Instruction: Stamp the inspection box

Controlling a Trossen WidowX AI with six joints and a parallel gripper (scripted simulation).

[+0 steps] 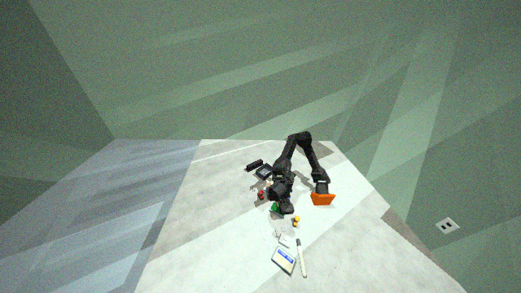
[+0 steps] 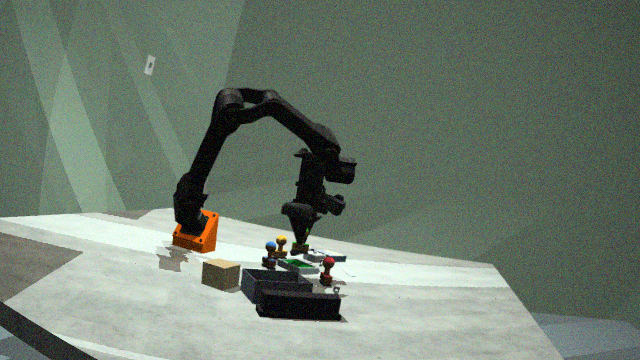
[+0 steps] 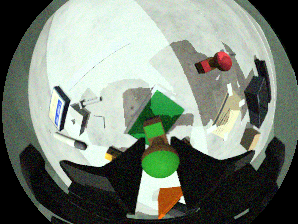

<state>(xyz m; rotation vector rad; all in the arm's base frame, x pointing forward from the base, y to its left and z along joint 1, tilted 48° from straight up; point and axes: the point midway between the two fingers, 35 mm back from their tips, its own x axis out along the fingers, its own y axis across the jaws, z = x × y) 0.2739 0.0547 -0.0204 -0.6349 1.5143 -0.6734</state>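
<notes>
Now: gripper tip 16 cm to the left of the card and 7 cm above it. Also, from my gripper tip: green-knobbed stamp (right at my gripper tip); then blue-knobbed stamp (6 cm behind, 5 cm to the right, 5 cm below); then green ink pad (6 cm below).
</notes>
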